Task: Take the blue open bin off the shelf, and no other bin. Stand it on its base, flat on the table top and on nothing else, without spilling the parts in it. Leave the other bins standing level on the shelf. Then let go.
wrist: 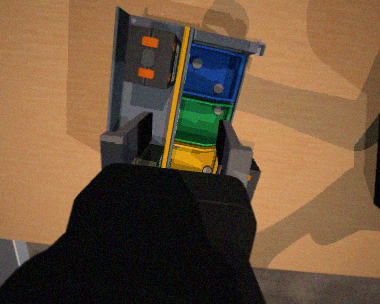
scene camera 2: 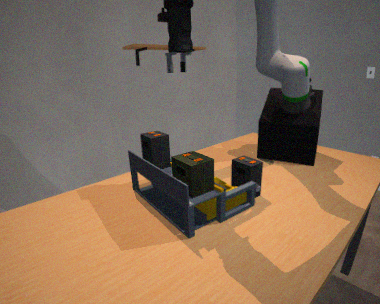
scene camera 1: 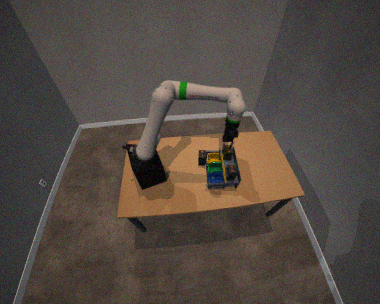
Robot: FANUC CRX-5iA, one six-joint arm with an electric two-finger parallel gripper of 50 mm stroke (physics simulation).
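Where they show: gripper, fingertip midpoint: (wrist: 184, 129) (scene camera 2: 177, 72) (scene camera 1: 226, 148); arm's base at its link origin: (scene camera 2: 295, 104).
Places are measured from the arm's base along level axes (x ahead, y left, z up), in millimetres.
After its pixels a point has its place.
Observation:
The blue open bin (scene camera 1: 215, 178) {y -77, x 630, z -261 mm} (wrist: 212, 75) {y -99, x 625, z -261 mm} stands at one end of the low grey shelf (scene camera 1: 238, 172) {y -100, x 813, z -124 mm} (scene camera 2: 160, 174) {y 65, x 820, z -122 mm} (wrist: 117, 65) {y -85, x 814, z -125 mm}. Two round grey parts show in it in the wrist view. The green bin (scene camera 1: 214, 167) {y 44, x 632, z -258 mm} (wrist: 200, 120) {y 17, x 631, z -261 mm} is in the middle, and the yellow bin (scene camera 1: 213, 157) {y 166, x 634, z -258 mm} (wrist: 192, 156) {y 121, x 632, z -261 mm} is at the other end. In scene camera 2 the blue bin is hidden. My gripper (scene camera 1: 231, 145) {y -64, x 661, z 161 mm} (scene camera 2: 176, 70) {y -64, x 661, z 161 mm} (wrist: 184, 129) {y -64, x 661, z 161 mm} points down, open and empty, high above the shelf, nearer its yellow-bin end. It touches no bin.
A dark block (scene camera 1: 231, 171) {y -137, x 728, z -46 mm} (scene camera 2: 155, 149) {y -67, x 762, z -90 mm} (wrist: 150, 55) {y -114, x 737, z -46 mm} stands on the shelf across a yellow bar (wrist: 177, 95) {y -48, x 694, z -158 mm} from the blue bin. An olive block (scene camera 1: 227, 152) {y 82, x 732, z -71 mm} (scene camera 2: 192, 175) {y 170, x 782, z -101 mm} is near the yellow end. Another dark block (scene camera 1: 202, 157) {y 83, x 509, z -145 mm} (scene camera 2: 246, 174) {y 151, x 545, z -174 mm} stands on the table (scene camera 1: 265, 170) {y 4, x 1157, z -270 mm} beside the shelf.

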